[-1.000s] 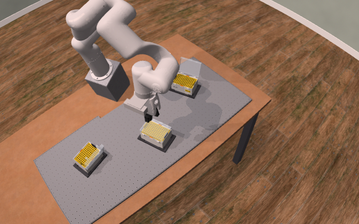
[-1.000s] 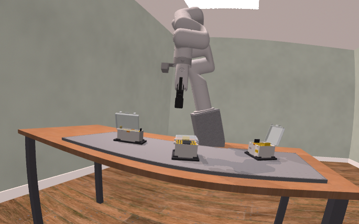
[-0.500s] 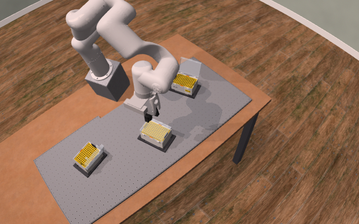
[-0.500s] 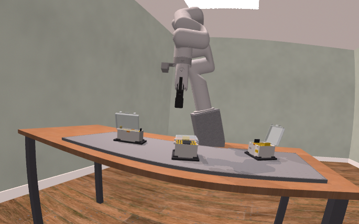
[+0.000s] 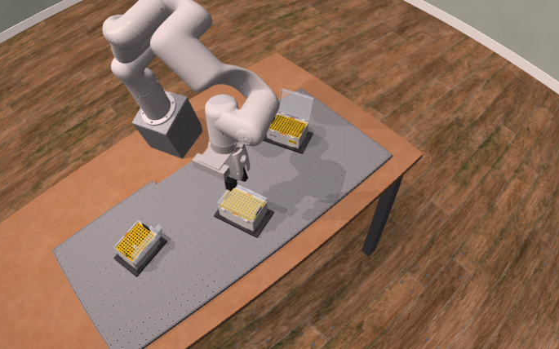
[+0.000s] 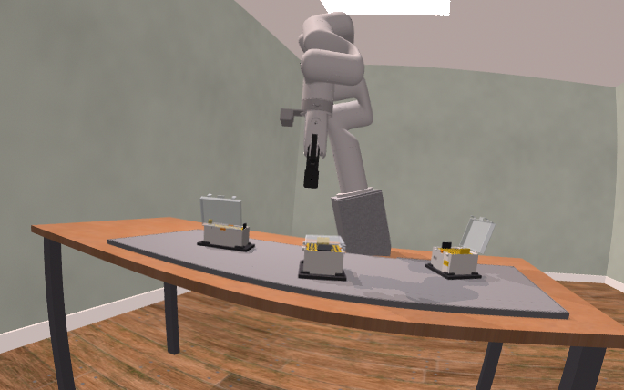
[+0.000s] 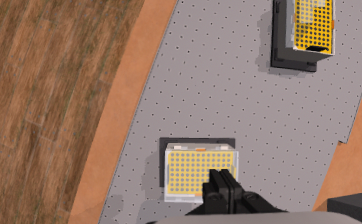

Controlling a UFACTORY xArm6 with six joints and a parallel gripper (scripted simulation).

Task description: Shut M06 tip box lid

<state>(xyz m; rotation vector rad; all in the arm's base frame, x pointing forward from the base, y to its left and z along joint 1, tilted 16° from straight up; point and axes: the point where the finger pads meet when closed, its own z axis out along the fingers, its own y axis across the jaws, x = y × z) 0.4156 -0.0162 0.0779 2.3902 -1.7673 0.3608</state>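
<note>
Now: hand 150 mm above the clear lid, 40 mm to the right of it and 10 mm past it. Round my hand: tip box lid 430 mm to the left, 170 mm behind, 110 mm below.
</note>
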